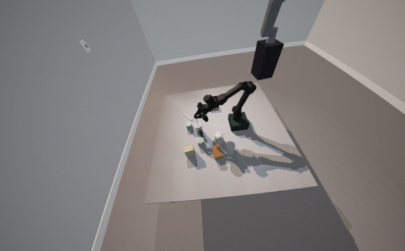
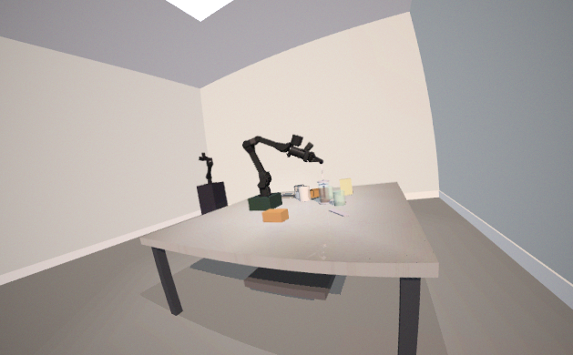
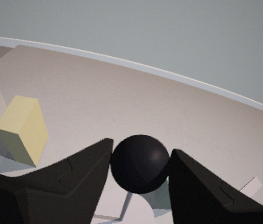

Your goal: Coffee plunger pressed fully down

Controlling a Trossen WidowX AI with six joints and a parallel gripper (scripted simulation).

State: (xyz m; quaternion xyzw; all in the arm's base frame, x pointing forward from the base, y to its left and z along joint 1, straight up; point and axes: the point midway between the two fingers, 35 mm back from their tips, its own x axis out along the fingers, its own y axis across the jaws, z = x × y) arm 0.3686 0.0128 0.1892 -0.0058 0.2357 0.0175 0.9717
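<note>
Now: the coffee press 1 cm behind my gripper tip, 2 cm to the left of it and 13 cm below it.
</note>
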